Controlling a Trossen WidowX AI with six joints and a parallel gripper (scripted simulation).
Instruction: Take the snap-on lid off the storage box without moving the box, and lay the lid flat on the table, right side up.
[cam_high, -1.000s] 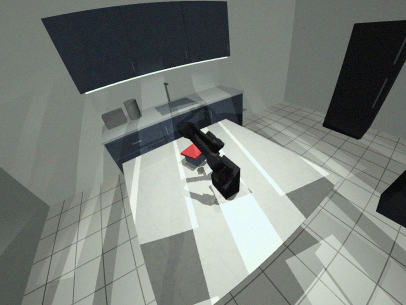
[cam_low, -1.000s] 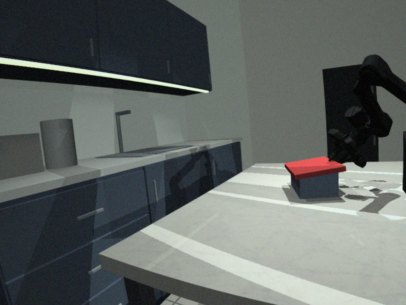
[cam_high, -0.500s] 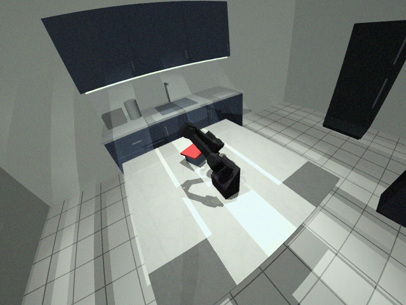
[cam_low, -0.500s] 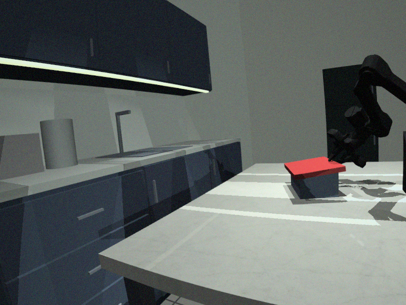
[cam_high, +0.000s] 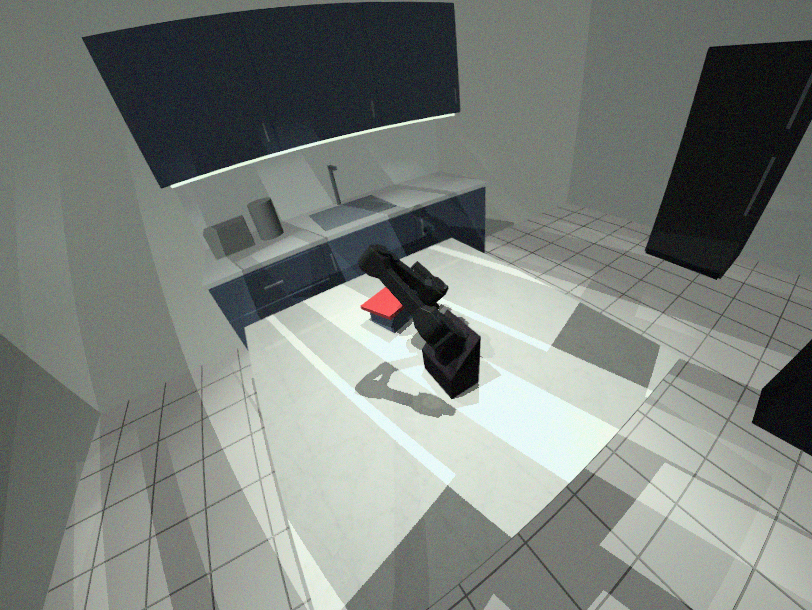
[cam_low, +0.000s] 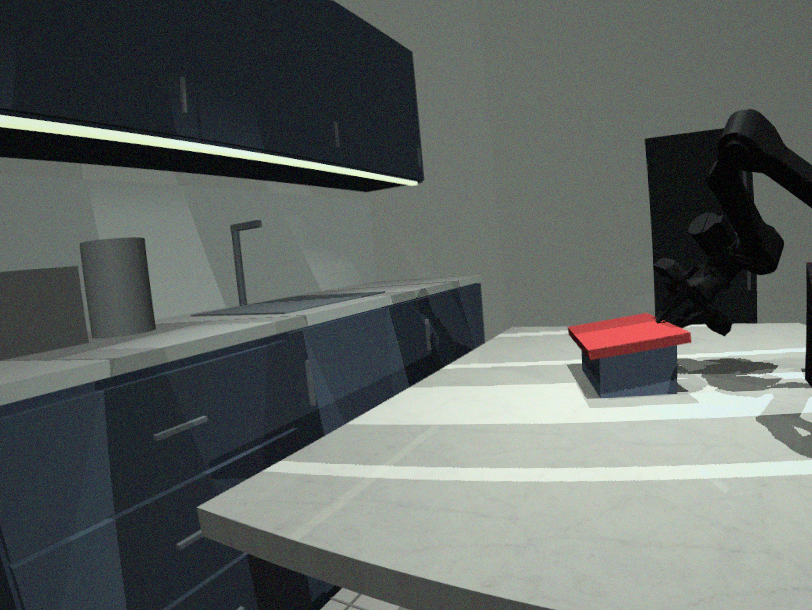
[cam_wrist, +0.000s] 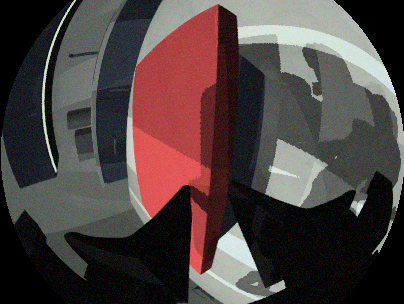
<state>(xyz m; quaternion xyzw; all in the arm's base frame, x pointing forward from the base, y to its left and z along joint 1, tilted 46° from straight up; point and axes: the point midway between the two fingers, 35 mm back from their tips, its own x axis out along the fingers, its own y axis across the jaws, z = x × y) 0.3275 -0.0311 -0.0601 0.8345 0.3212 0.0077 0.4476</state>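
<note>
My gripper tip is 8 cm short of the red lid and 2 cm to the right of it. Also, from my gripper tip: storage box 7 cm ahead, 2 cm to the left, 6 cm below.
</note>
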